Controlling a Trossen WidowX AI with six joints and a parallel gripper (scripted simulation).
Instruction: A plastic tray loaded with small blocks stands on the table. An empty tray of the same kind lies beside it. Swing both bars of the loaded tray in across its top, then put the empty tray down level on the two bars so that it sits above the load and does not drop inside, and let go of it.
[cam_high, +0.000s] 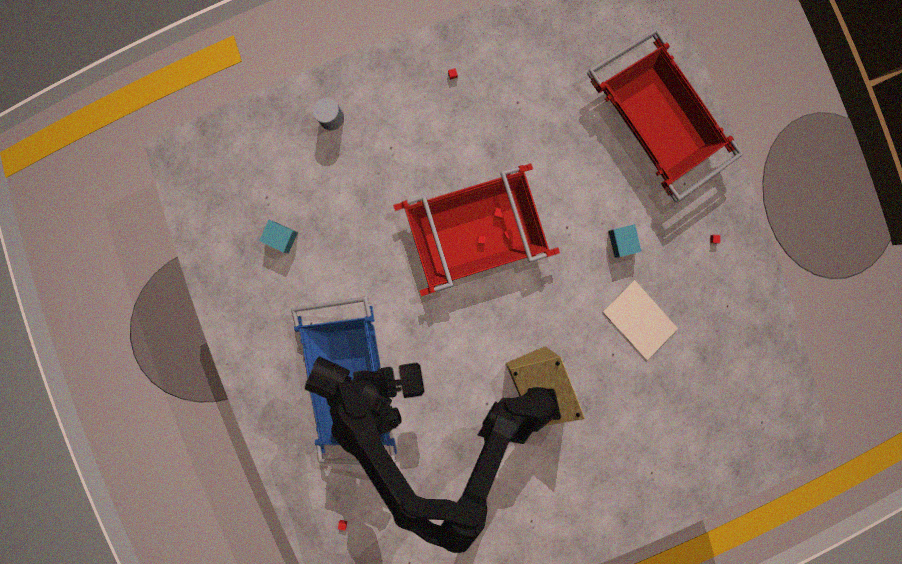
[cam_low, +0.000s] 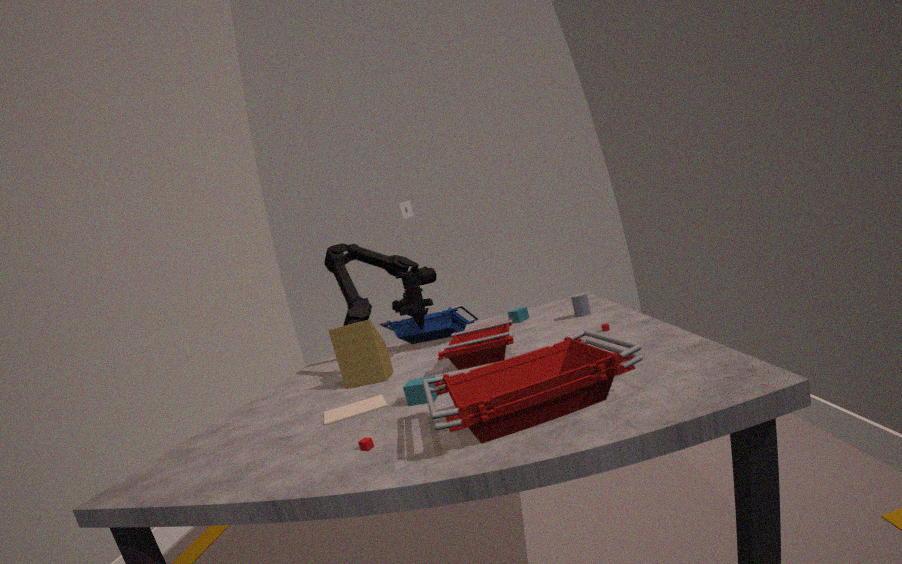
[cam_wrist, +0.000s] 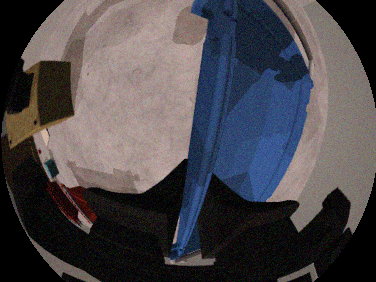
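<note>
My gripper tip is now 80 mm to the right of the blue tray and 10 mm short of it. The rest, counted from my gripper tip: beige sheet 570 mm to the right, 70 mm below, 30 mm behind; grey cylinder 570 mm ahead, 40 mm below, 30 mm to the right.
</note>
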